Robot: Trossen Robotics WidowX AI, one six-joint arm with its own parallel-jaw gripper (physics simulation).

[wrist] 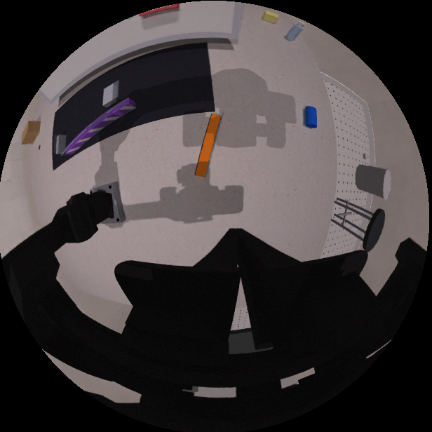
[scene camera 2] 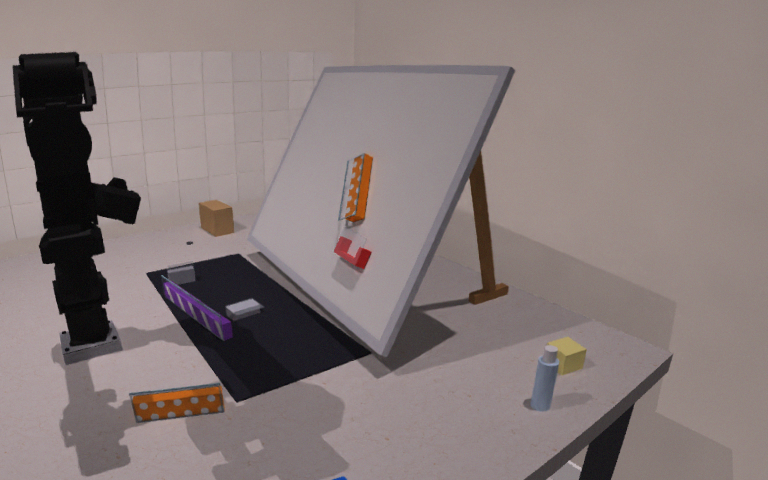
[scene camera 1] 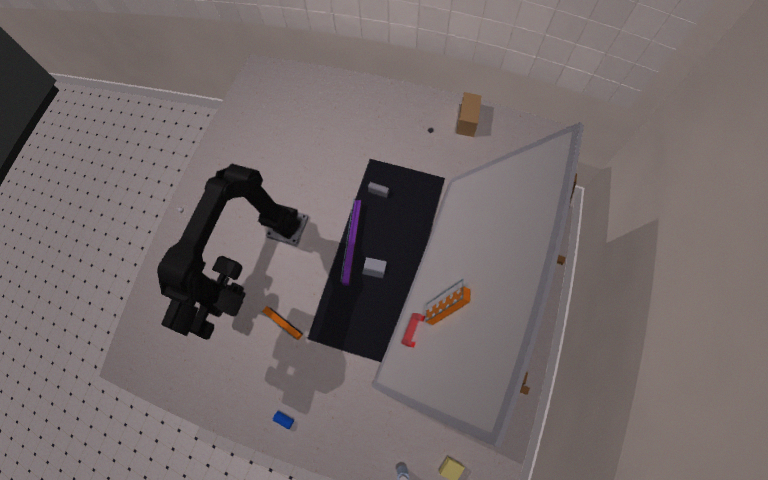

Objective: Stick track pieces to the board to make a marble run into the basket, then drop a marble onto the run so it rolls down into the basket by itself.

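Places are measured from the arm's base along level axes (x back, y left, z down), in millimetres.
Where they show: gripper, fingertip midpoint: (scene camera 2: pixel 86 298); arm's base, link origin: (scene camera 2: pixel 89 336) (scene camera 1: pixel 286 226).
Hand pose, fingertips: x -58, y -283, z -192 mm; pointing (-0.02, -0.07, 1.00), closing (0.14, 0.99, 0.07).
Note:
Each offset is from my fingertips to the top centre of the thing. "*": to the spot under its first point. Level surfaces: height alone.
My gripper (wrist: pixel 234 233) is shut and empty, raised over the table on the near side of the loose orange track. The tilted white board (scene camera 1: pixel 498 215) (scene camera 2: pixel 396 113) bears an orange dotted track {dx -457, dy +253, dz -102 mm} (scene camera 1: pixel 450 305) (scene camera 2: pixel 363 189), set at a slant, and lower down a small red basket {dx -421, dy +176, dz +22 mm} (scene camera 1: pixel 412 330) (scene camera 2: pixel 353 253) (wrist: pixel 159 10). A second orange dotted track {dx -86, dy +30, dz +160 mm} (scene camera 1: pixel 282 323) (scene camera 2: pixel 178 403) (wrist: pixel 208 145) stands on its long edge on the table. A purple striped track {dx -144, dy +334, dz +157 mm} (scene camera 1: pixel 351 243) (scene camera 2: pixel 198 311) (wrist: pixel 100 125) stands along the black mat's edge. I cannot tell which thing is the marble.
Two grey blocks {dx -131, dy +516, dz +157 mm} (scene camera 1: pixel 378 189) {dx -238, dy +296, dz +187 mm} (scene camera 1: pixel 374 267) rest on the black mat {dz +208 mm} (scene camera 1: pixel 362 333) (scene camera 2: pixel 271 367). A small dark dot {* dx -173, dy +801, dz +208 mm} (scene camera 1: pixel 430 130) (scene camera 2: pixel 189 242) lies near a brown box {dx -267, dy +900, dz +131 mm} (scene camera 1: pixel 469 114) (scene camera 2: pixel 216 217). A blue cylinder {dx -226, dy -205, dz +181 mm} (scene camera 1: pixel 283 420) (wrist: pixel 311 117), pale blue bottle {dx -576, dy -168, dz +111 mm} (scene camera 2: pixel 544 382) and yellow block {dx -689, dy -102, dz +173 mm} (scene camera 1: pixel 451 468) (scene camera 2: pixel 568 355) are also on the table.

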